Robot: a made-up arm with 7 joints.
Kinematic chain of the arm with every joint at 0, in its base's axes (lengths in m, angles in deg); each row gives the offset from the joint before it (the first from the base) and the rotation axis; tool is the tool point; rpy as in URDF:
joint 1: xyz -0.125 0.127 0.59 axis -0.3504 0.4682 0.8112
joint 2: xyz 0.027 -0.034 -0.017 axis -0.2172 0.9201 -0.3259
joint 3: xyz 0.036 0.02 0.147 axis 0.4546 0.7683 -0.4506
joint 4: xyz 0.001 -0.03 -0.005 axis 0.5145 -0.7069 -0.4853
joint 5: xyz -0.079 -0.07 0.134 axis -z
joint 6: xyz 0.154 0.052 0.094 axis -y
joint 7: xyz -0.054 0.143 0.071 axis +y
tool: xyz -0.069 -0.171 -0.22 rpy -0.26 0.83 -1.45
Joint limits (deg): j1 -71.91..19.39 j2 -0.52..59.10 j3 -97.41..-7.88 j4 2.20..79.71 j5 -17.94..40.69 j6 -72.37..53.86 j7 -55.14..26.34
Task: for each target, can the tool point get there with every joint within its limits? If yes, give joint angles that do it. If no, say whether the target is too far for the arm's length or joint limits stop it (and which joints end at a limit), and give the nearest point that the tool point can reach.
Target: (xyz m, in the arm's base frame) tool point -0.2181 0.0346 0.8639
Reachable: yes | joints 3.46 25.78 -39.35 34.52 3.27 -48.62 9.40
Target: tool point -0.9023 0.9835 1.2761
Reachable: no: too far | nearest point -0.5072 0.2973 0.8144 | short by 0.917 m
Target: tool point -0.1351 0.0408 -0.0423
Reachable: no: joint limits stop it (at a limit: joint 1, joint 2, joint 4, joint 5, joint 7) | nearest point -0.3128 0.0522 0.3465 | short by 0.428 m
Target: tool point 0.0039 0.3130 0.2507
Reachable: no: joint limits stop it (at a limit: joint 1, joint 2, joint 4, joint 5, joint 7) | nearest point -0.2406 0.1883 0.4368 | short by 0.332 m
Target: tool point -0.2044 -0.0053 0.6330
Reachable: yes | joints -33.28 30.65 -65.91 72.42 30.66 -33.87 -6.74
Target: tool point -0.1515 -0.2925 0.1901
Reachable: no: joint limits stop it (at a limit: joint 2, joint 3, joint 4, joint 5, joint 7) | nearest point -0.2655 -0.1487 0.4454 | short by 0.314 m
